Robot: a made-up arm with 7 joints. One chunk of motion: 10 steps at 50 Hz.
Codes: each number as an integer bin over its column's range. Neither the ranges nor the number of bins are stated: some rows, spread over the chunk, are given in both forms.
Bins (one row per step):
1: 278 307 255 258 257 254
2: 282 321 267 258 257 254
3: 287 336 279 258 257 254
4: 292 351 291 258 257 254
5: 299 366 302 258 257 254
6: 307 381 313 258 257 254
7: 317 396 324 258 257 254
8: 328 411 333 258 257 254
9: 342 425 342 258 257 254
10: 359 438 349 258 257 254
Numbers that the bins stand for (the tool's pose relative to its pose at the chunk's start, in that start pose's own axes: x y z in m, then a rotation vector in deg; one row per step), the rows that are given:
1: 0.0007 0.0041 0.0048 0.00 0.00 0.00
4: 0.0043 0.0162 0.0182 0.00 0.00 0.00
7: 0.0106 0.0285 0.0305 0.00 0.00 0.00
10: 0.0213 0.0400 0.0398 0.00 0.00 0.00
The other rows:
2: 0.0017 0.0079 0.0093 0.00 0.00 0.00
3: 0.0030 0.0121 0.0137 0.00 0.00 0.00
5: 0.0061 0.0203 0.0223 0.00 0.00 0.00
6: 0.0081 0.0244 0.0264 0.00 0.00 0.00
8: 0.0134 0.0326 0.0338 0.00 0.00 0.00
9: 0.0170 0.0364 0.0372 0.00 0.00 0.00

